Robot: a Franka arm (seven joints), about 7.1 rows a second.
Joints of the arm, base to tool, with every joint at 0 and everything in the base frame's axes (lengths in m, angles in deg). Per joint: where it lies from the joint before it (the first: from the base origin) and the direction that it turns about. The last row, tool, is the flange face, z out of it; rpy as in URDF.
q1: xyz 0.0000 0.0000 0.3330 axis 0 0 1
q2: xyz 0.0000 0.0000 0.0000 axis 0 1 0
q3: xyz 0.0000 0.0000 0.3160 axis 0 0 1
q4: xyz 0.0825 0.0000 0.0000 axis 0 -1 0
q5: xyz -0.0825 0.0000 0.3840 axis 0 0 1
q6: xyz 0.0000 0.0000 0.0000 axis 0 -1 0
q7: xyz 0.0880 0.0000 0.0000 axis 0 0 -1
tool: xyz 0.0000 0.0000 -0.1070 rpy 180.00 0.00 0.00
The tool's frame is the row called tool.
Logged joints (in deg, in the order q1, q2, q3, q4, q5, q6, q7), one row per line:
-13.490 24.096 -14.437 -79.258 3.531 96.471 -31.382
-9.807 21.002 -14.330 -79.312 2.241 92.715 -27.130
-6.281 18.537 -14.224 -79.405 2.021 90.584 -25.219
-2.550 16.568 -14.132 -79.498 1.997 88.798 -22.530
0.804 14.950 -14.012 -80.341 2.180 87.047 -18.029
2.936 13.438 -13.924 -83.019 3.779 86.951 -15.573
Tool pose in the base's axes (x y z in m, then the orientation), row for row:
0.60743 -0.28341 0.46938 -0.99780 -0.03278 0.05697 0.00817
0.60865 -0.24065 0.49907 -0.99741 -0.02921 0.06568 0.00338
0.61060 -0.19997 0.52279 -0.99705 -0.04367 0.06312 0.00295
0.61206 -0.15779 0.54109 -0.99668 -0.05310 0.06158 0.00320
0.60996 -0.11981 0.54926 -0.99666 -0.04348 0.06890 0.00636
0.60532 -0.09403 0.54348 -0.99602 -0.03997 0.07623 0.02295
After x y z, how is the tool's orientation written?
As a quaternion, x y z w.
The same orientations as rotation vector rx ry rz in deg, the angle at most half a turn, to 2 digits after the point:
-178.68 -5.87 10.20
-179.15 -5.25 11.80
-179.13 -7.85 11.34
-179.04 -9.54 11.06
-178.68 -7.79 12.35
-176.71 -7.09 13.52

